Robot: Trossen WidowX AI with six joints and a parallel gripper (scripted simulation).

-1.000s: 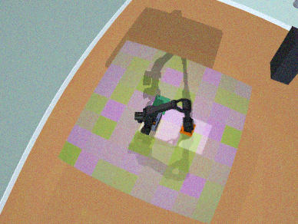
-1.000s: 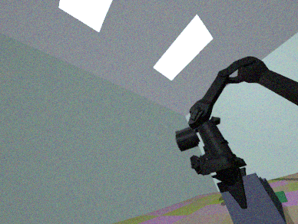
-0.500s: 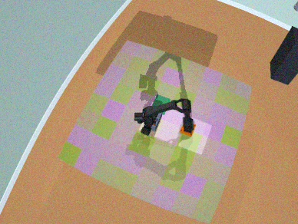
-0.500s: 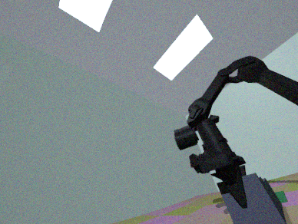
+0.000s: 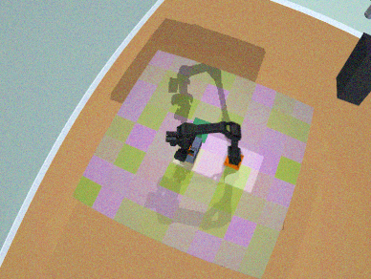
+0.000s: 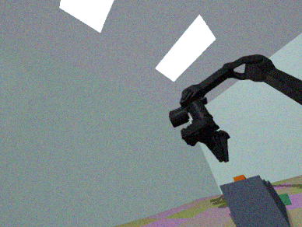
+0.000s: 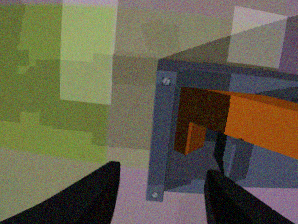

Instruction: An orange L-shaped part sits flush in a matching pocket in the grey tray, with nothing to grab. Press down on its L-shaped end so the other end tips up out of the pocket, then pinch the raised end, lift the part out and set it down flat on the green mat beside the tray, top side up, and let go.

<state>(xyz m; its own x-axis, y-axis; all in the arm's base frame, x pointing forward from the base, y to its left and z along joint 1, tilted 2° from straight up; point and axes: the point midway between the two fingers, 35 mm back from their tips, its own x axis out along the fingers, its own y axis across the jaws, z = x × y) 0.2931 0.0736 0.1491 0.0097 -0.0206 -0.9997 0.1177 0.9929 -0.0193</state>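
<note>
Now: gripper tip 10 cm above the orange L-shaped part, 4 cm to the left of it and 1 cm past it. The rest, counted from my gripper tip: green mat 22 cm to the right, 15 cm below, 3 cm behind.
</note>
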